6 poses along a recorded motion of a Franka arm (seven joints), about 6.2 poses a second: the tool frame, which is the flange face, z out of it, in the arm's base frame.
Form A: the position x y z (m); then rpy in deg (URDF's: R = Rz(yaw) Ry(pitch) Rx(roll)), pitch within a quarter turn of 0, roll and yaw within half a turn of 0.
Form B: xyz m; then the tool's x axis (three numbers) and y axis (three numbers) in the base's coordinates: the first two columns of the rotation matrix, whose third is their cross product. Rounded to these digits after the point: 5 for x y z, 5 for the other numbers.
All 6 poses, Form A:
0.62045 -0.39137 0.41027 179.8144 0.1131 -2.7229
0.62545 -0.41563 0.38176 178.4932 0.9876 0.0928
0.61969 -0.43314 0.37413 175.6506 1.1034 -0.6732
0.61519 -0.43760 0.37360 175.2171 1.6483 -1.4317
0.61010 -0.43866 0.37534 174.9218 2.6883 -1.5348
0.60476 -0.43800 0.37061 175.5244 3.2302 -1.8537
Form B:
0.62045 -0.39137 0.41027 0.99887 -0.04751 -0.00197 -0.04750 -0.99887 0.00324
0.62545 -0.41563 0.38176 0.99985 0.00162 -0.01724 0.00207 -0.99965 0.02629
0.61969 -0.43314 0.37413 0.99975 -0.01175 -0.01926 -0.01026 -0.99707 0.07582
0.61519 -0.43760 0.37360 0.99927 -0.02497 -0.02876 -0.02250 -0.99627 0.08335
0.61010 -0.43866 0.37534 0.99854 -0.02675 -0.04690 -0.02253 -0.99583 0.08842
0.60476 -0.43800 0.37061 0.99789 -0.03230 -0.05635 -0.02785 -0.99657 0.07791

